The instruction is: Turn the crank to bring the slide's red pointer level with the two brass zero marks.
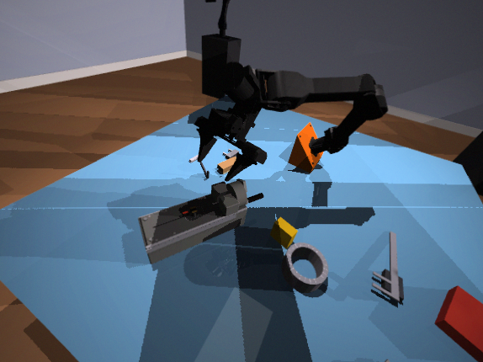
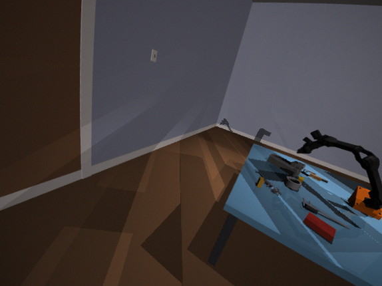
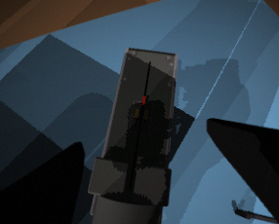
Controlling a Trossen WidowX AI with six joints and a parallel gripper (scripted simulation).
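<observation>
Now: the dark crank handle 13 cm below my gripper tip, 10 cm to the left of it and 10 cm behind it. Also, from my gripper tip: yellow block (20 cm to the left, 16 cm below, 5 cm behind); red pointer (11 cm below, 6 cm ahead, 3 cm to the right); brown block (24 cm behind, 18 cm below, 7 cm to the right).
</observation>
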